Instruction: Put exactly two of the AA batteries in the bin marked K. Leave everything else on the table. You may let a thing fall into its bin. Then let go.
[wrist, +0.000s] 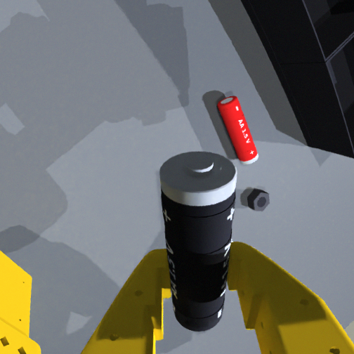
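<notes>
My gripper (198, 270) is shut on a black AA battery (199, 235) with a white and grey end. The battery stands lengthwise between the two yellow jaws, its plus end toward the top of the view, and it is held above the table. A red AA battery (238, 130) lies on the table beyond it, a little right of the view's middle. The letter K does not show in this view.
A dark hex nut (258, 199) lies on the table (110, 165) below the red battery. A black walled structure (300, 60) with compartments stands at the upper right; no marking on it can be read. Shadows fall across the table.
</notes>
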